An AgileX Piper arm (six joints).
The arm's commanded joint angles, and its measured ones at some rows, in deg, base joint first. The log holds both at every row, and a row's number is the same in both.
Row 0, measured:
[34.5 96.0 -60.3 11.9 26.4 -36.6]
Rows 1 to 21, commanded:
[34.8 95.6 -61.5 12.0 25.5 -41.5]
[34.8 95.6 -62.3 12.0 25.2 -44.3]
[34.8 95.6 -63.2 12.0 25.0 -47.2]
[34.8 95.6 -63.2 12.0 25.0 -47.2]
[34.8 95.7 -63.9 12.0 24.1 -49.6]
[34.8 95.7 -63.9 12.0 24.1 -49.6]
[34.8 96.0 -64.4 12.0 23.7 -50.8]
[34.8 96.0 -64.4 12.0 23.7 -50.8]
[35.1 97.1 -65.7 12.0 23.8 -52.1]
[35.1 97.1 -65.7 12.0 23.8 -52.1]
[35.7 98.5 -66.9 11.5 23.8 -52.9]
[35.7 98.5 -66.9 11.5 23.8 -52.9]
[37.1 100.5 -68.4 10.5 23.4 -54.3]
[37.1 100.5 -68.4 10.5 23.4 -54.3]
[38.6 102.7 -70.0 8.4 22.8 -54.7]
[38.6 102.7 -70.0 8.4 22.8 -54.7]
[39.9 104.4 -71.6 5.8 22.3 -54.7]
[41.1 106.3 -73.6 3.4 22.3 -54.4]
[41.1 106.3 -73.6 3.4 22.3 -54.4]
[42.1 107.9 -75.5 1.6 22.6 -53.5]
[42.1 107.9 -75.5 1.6 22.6 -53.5]
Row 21, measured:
[40.9 106.0 -73.0 4.5 22.8 -53.7]
